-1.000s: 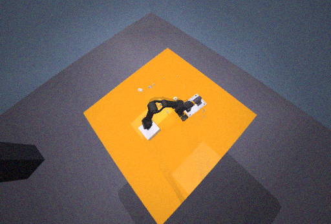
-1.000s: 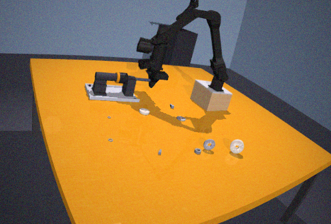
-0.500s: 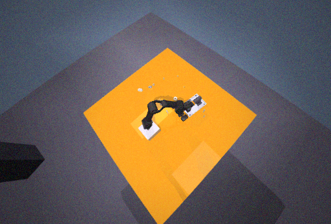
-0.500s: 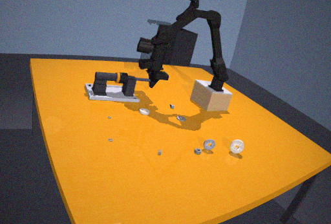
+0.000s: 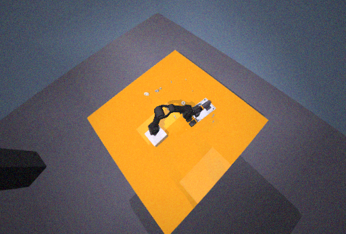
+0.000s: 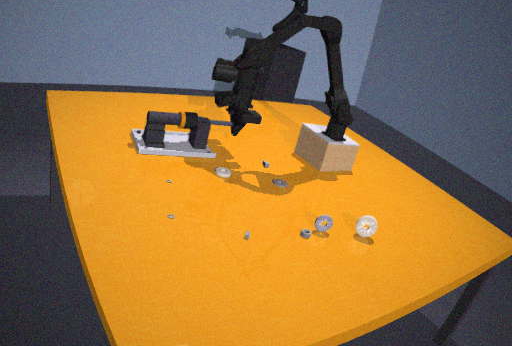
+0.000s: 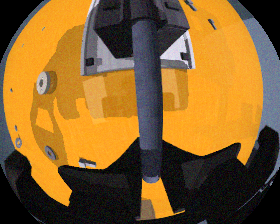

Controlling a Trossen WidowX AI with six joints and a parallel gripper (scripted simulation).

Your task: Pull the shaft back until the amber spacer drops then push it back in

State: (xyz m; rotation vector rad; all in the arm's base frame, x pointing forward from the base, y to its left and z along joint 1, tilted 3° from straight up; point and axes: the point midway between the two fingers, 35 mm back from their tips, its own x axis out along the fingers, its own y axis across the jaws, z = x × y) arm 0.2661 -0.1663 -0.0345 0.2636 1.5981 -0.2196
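Right now my gripper tip is 80 mm short of the dark shaft, 20 mm to the left of it and 30 mm below it. Also, from my gripper tip: grey ring (10 mm ahead, 230 mm to the left, 40 mm below); amber spacer (160 mm ahead, 50 mm to the right, 30 mm above); white ring (130 mm ahead, 140 mm to the left, 40 mm below).
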